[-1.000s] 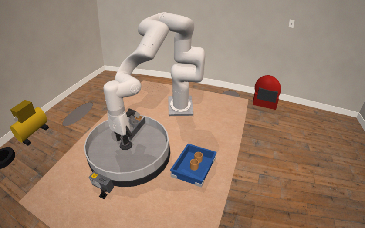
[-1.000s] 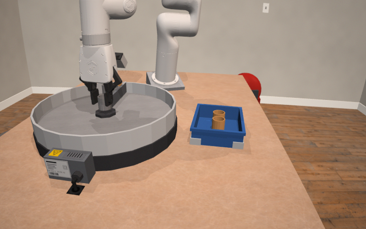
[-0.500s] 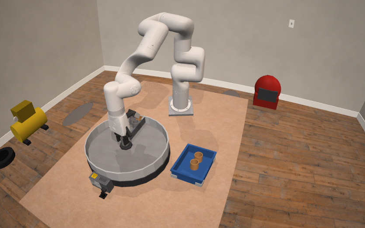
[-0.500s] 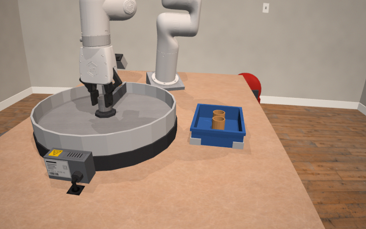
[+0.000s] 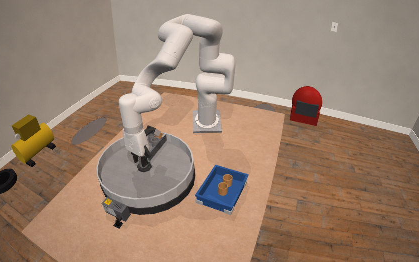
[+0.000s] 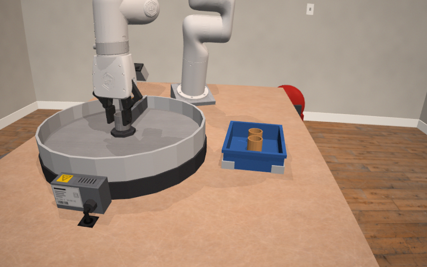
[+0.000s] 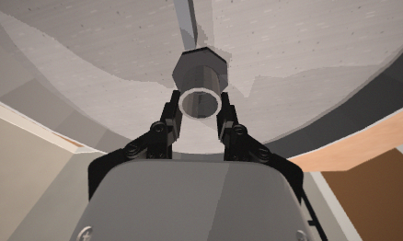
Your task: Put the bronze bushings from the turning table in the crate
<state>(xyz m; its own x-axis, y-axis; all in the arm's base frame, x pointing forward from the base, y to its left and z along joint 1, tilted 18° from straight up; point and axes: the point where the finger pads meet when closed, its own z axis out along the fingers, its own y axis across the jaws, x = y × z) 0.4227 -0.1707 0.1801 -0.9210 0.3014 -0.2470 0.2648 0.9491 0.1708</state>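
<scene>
My hand is 1 cm past the turning table and 5 cm above it. From my hand the other things lie so: blue crate 1 cm behind, 34 cm to the left, 8 cm below.
</scene>
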